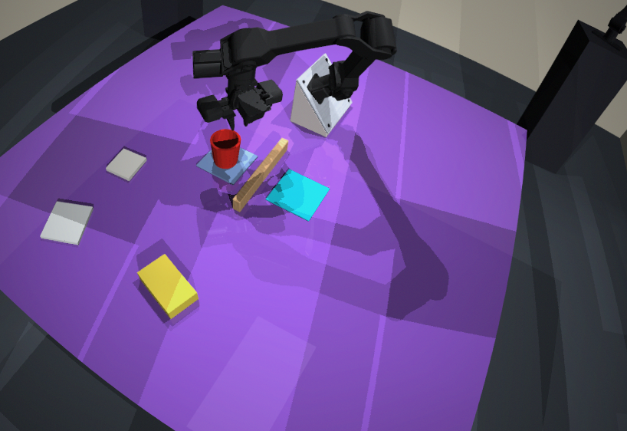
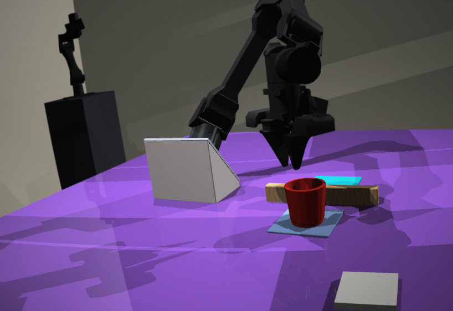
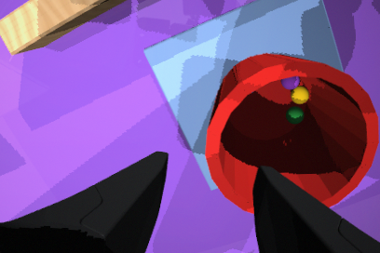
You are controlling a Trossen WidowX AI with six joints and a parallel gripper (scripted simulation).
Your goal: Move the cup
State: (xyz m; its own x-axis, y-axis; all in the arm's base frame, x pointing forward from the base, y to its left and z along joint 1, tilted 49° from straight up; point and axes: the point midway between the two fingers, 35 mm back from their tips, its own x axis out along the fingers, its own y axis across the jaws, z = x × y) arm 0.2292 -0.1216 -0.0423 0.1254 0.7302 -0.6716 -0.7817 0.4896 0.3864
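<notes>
My gripper tip is 30 mm short of the red cup, 20 mm to the left of it and 60 mm above it. Round my gripper tip: wooden bar: 40 mm ahead, 80 mm to the left, 90 mm below; then green marble: 40 mm ahead, 30 mm to the right, 80 mm below; then cyan pad: 40 mm ahead, 180 mm to the left, 110 mm below.
</notes>
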